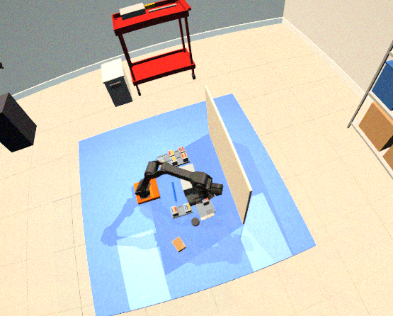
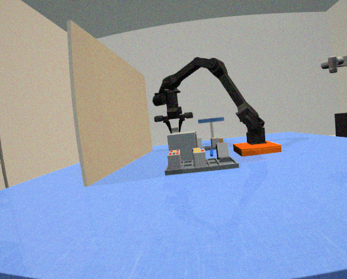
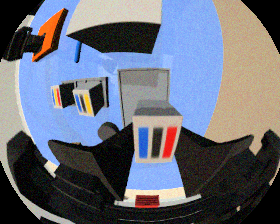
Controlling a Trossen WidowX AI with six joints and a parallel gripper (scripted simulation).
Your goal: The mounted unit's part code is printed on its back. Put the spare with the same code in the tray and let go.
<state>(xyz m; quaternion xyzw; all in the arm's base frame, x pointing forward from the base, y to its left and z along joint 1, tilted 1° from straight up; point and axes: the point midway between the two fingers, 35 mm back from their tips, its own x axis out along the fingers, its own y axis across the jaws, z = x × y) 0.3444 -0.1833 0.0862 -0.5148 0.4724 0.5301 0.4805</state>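
Now: the flat grey tray 10 mm behind my gripper tip, 10 mm to the left of it and 80 mm below it. Also, from my gripper tip: rack 150 mm behind, 20 mm to the left, 80 mm below; then grey spare 20 mm above; then dark disc 90 mm behind, 80 mm to the right, 80 mm below.
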